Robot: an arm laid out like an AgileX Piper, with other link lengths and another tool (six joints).
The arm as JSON. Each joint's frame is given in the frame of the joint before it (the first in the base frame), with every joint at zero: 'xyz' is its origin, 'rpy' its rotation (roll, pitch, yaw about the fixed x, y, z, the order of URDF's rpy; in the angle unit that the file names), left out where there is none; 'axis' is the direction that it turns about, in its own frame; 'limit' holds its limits. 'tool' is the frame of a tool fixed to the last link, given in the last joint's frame.
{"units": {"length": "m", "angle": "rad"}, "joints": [
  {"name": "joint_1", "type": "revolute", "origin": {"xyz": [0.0, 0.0, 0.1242], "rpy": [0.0, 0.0, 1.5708]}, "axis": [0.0, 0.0, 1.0], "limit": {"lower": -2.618, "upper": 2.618}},
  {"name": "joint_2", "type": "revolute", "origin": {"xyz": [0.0, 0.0, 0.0], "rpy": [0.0, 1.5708, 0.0]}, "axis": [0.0, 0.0, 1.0], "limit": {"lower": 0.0, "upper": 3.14}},
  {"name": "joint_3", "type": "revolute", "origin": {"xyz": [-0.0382, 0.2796, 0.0]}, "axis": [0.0, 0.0, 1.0], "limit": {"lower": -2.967, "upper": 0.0}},
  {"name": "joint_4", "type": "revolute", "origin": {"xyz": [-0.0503, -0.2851, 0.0], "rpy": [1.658, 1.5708, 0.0]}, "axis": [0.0, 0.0, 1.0], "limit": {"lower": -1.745, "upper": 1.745}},
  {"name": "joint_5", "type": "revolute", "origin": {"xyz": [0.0, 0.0, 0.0], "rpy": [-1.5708, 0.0, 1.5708]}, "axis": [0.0, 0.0, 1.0], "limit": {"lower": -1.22, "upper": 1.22}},
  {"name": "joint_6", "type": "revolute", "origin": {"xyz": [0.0, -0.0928, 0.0], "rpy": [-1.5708, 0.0, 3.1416]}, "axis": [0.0, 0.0, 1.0], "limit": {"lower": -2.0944, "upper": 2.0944}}
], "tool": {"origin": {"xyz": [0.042, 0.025, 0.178], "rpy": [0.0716, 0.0, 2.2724]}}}
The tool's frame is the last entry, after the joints.
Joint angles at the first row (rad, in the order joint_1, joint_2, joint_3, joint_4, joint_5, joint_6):
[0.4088 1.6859 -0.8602 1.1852 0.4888 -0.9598]
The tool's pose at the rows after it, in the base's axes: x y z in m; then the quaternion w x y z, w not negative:
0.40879 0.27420 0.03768 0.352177 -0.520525 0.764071 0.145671
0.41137 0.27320 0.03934 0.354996 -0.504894 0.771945 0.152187
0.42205 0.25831 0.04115 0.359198 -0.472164 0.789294 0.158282
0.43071 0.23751 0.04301 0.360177 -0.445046 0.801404 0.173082
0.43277 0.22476 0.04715 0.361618 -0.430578 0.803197 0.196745
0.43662 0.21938 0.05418 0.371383 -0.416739 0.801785 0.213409
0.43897 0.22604 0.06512 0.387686 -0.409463 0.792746 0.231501
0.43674 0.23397 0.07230 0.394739 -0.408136 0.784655 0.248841
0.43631 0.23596 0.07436 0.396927 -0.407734 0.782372 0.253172
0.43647 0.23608 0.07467 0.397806 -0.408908 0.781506 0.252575
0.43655 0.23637 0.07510 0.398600 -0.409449 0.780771 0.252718
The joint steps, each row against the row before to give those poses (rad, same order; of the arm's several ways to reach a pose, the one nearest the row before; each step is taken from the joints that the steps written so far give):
[0.0000 0.0000 0.0001 0.0216 0.0001 0.0037]
[-0.0042 0.0000 -0.0001 0.0285 -0.0001 0.0069]
[-0.0418 0.0000 0.0001 0.0331 0.0104 0.0116]
[-0.0765 0.0000 0.0000 0.0157 0.0580 -0.0029]
[-0.0697 0.0000 -0.0001 0.0143 0.0817 -0.0193]
[-0.0388 0.0000 0.0000 0.0395 0.0468 -0.0296]
[-0.0071 0.0000 0.0000 0.0660 0.0342 -0.0478]
[0.0001 0.0000 0.0001 0.0333 0.0341 -0.0213]
[-0.0001 0.0000 0.0000 0.0093 0.0086 -0.0063]
[0.0000 0.0000 0.0000 0.0011 0.0000 -0.0043]
[0.0001 0.0000 0.0000 0.0019 0.0009 -0.0032]

